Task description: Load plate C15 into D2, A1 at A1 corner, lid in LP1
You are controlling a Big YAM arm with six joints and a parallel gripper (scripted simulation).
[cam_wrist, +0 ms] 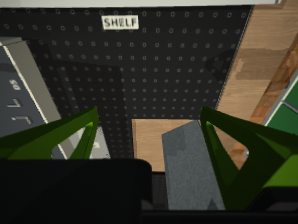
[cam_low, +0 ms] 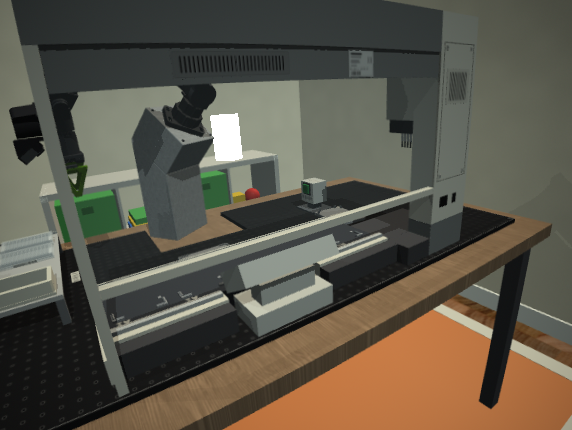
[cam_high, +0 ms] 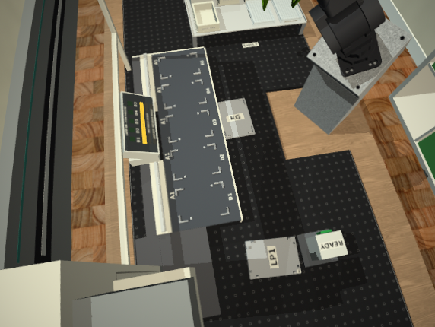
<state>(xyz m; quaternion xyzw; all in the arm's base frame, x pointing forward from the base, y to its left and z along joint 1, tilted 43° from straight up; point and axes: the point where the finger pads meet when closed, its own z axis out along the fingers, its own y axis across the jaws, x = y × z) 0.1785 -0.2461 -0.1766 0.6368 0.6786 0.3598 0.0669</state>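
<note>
Right now the clear plate lid is 30 mm ahead of my hand, 150 mm to the right of it and 140 mm below it. The rest, counted from my hand: sample plate 30 mm ahead, 150 mm to the right, 140 mm below; shelf 100 mm ahead, 200 mm to the right, 150 mm below; shelf label 60 mm ahead, 40 mm to the right, 210 mm below.
</note>
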